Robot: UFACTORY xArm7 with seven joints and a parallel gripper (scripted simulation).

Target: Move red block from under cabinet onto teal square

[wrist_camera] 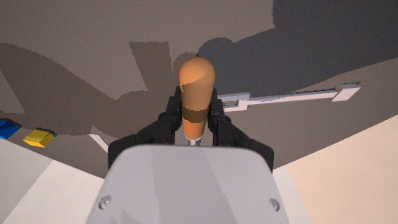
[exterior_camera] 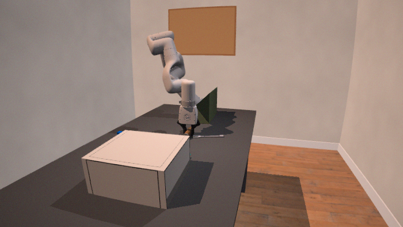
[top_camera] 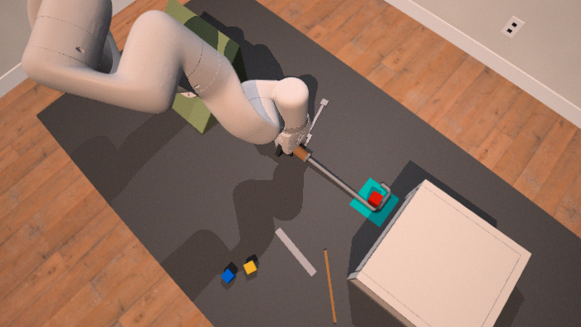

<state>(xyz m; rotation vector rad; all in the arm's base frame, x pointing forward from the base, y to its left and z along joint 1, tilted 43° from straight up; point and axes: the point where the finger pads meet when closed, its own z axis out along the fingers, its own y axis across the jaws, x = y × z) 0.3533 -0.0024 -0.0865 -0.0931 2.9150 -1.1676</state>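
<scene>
My hand is 10 mm past the grey forked tool, 110 mm to the right of it and 20 mm above it. Round my hand: teal square: 280 mm ahead, 40 mm to the left, 20 mm below; then red block: 270 mm ahead, 40 mm to the left, 10 mm below; then hook tool: 130 mm ahead, 40 mm to the left, 10 mm below.
</scene>
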